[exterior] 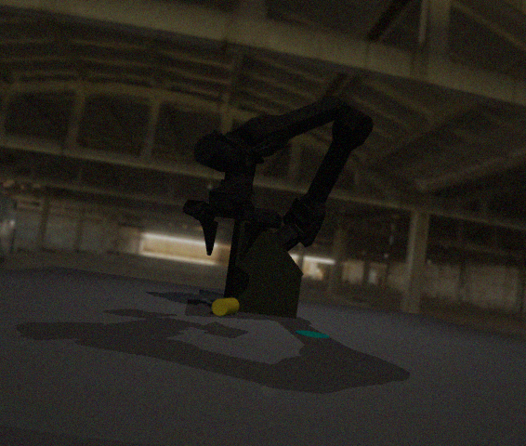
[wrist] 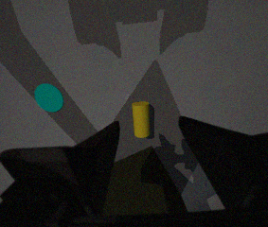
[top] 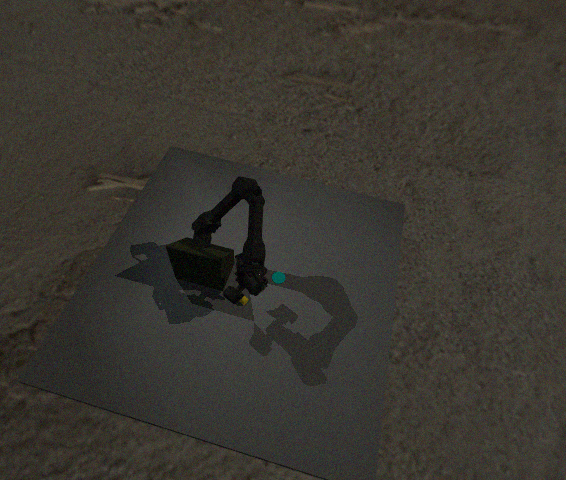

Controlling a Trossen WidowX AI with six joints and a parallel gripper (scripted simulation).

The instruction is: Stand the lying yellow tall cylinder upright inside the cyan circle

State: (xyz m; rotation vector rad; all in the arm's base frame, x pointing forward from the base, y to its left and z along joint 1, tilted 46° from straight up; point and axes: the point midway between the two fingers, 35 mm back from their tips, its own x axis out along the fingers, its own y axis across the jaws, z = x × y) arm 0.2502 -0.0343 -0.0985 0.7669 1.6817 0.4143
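Right now the yellow tall cylinder is 30 mm behind my gripper tip, 10 mm to the left of it and 100 mm below it. From my gripper tip the other things lie so: cyan circle 70 mm ahead, 180 mm to the left, 110 mm below.
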